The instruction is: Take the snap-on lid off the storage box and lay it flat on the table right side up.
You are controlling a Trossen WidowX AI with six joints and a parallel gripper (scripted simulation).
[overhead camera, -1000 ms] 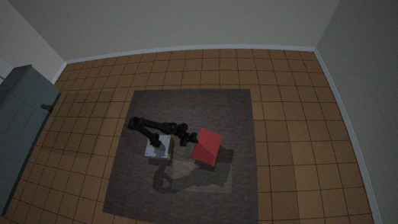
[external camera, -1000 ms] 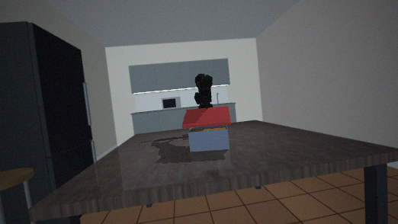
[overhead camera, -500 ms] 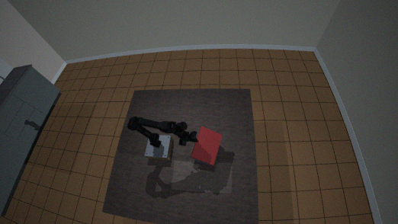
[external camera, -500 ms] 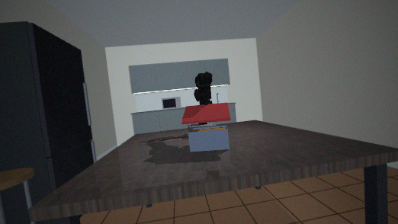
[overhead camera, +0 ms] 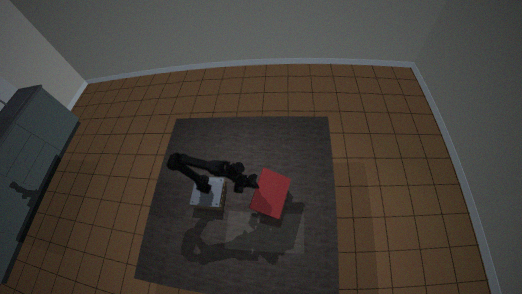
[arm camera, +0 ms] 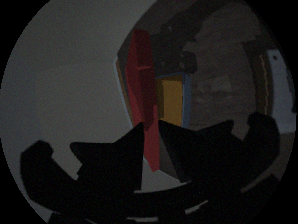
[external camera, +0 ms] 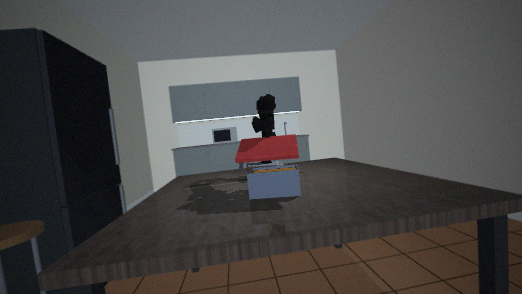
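Right now the red lid is 8 cm ahead of my gripper tip and 3 cm below it. Round my gripper tip: storage box 6 cm ahead, 1 cm to the left, 18 cm below.
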